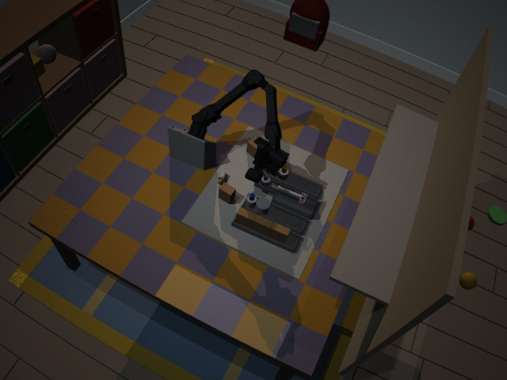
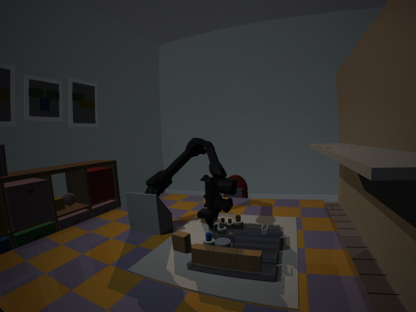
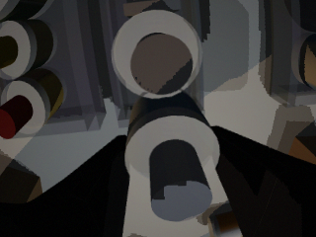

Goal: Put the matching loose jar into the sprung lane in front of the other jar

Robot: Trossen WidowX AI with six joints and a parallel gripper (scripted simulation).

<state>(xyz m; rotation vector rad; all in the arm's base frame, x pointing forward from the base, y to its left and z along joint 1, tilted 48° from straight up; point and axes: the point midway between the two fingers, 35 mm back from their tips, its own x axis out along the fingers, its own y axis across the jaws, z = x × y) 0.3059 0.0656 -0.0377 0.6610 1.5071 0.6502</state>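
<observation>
My gripper tip is now 8 cm short of the grey disc, 13 cm to the left of it and 2 cm above it. From my gripper tip the other things lie so: jar: 14 cm behind, 7 cm to the right, 3 cm below; sprung lane: 17 cm ahead, 2 cm to the right, 3 cm below.
</observation>
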